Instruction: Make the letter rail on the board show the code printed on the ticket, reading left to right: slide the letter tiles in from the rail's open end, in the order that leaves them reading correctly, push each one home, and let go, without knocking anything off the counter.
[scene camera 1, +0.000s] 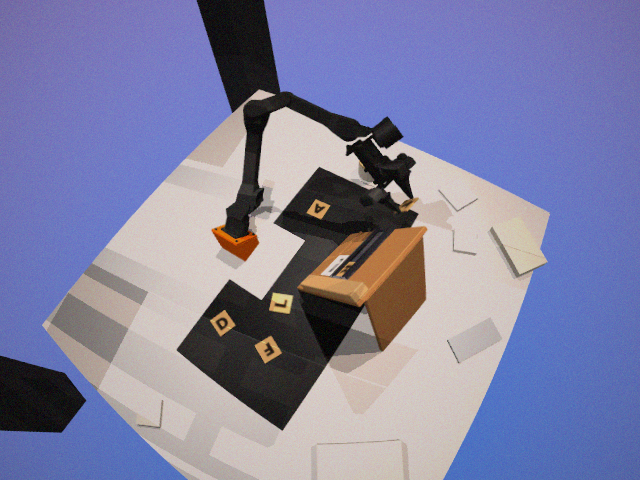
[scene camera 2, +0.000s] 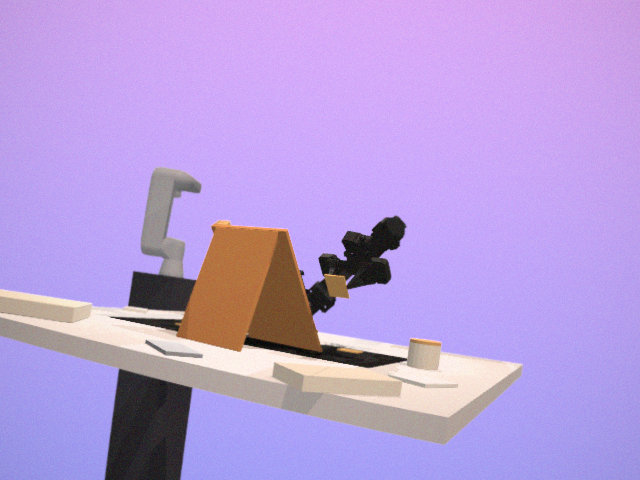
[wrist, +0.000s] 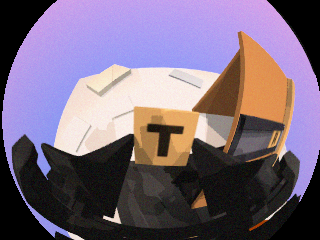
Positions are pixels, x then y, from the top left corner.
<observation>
my gripper: scene camera 1; scene camera 2 336, 286; wrist
same spot on orange wedge board: (wrist: 253, 89) = (scene camera 1: 398, 233)
same spot on my gripper: (wrist: 91, 183) = (scene camera 1: 403, 178)
</observation>
